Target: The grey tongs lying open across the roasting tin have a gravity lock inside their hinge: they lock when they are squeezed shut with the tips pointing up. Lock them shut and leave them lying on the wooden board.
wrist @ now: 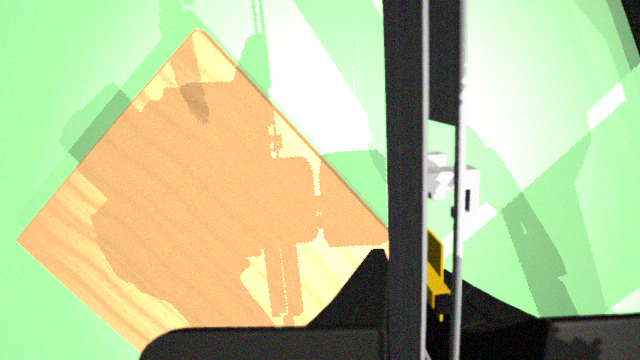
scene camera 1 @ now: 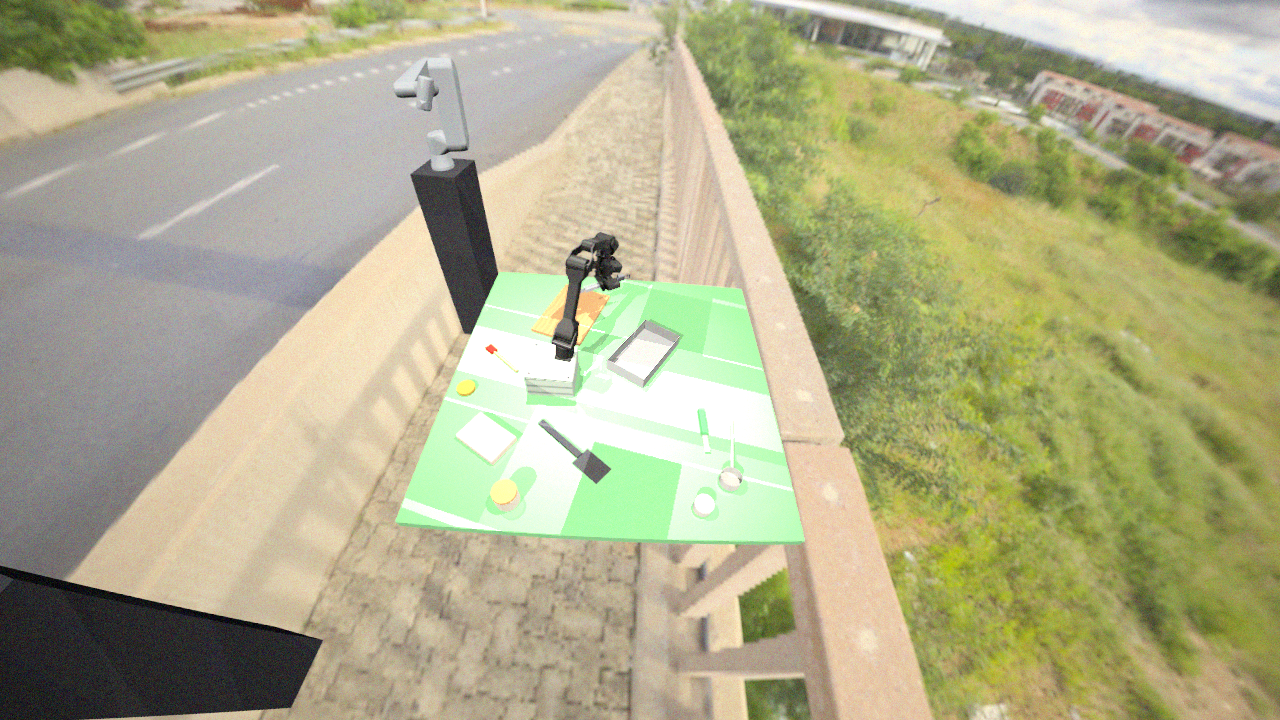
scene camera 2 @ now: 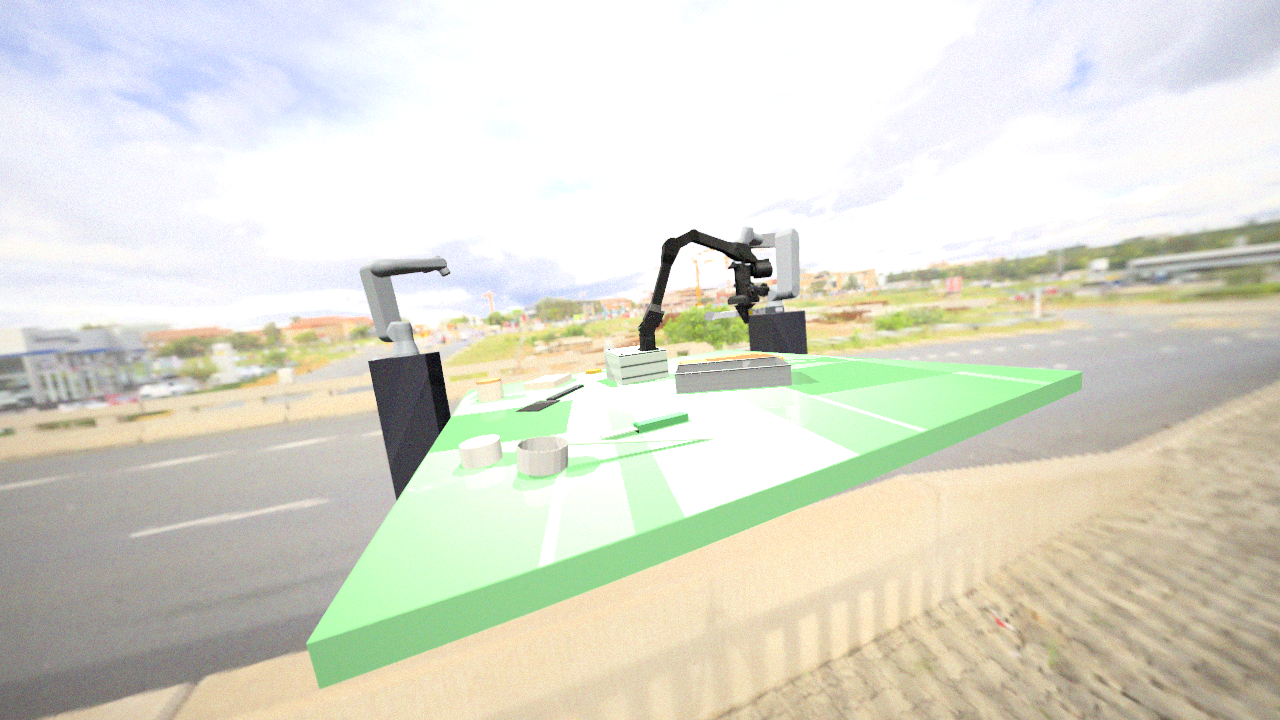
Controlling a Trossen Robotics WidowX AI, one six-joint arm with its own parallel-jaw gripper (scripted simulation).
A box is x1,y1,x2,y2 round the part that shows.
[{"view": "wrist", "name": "my gripper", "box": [138,249,639,359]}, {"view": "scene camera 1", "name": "white block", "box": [456,412,516,464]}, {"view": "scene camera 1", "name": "black spatula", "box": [538,419,610,483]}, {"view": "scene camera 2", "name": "my gripper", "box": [728,279,769,323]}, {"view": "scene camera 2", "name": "green-handled tool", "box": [599,411,688,438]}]
